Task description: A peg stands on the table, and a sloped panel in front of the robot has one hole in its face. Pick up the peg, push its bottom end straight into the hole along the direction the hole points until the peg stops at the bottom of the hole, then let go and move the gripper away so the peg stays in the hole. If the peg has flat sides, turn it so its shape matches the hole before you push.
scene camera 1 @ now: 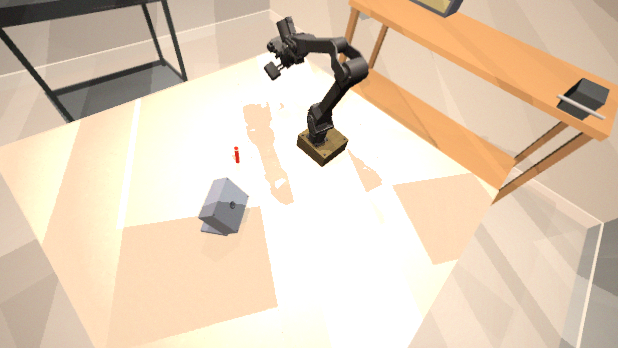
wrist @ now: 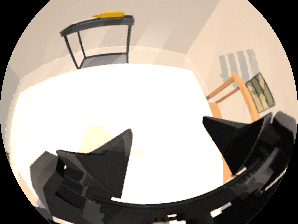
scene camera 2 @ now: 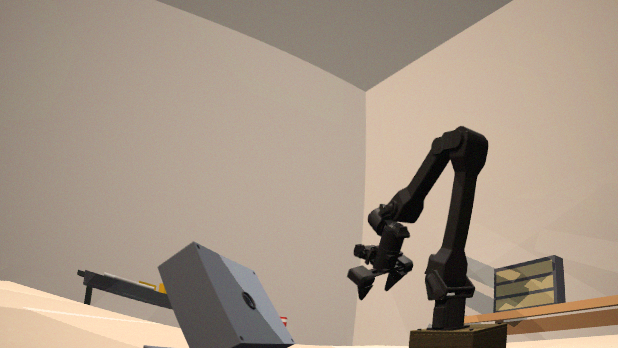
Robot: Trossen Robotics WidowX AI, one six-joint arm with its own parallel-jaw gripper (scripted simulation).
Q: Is the gripper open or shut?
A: Open.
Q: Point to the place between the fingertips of the gripper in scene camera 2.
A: At 373,295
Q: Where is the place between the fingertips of the gripper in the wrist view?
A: At 168,126
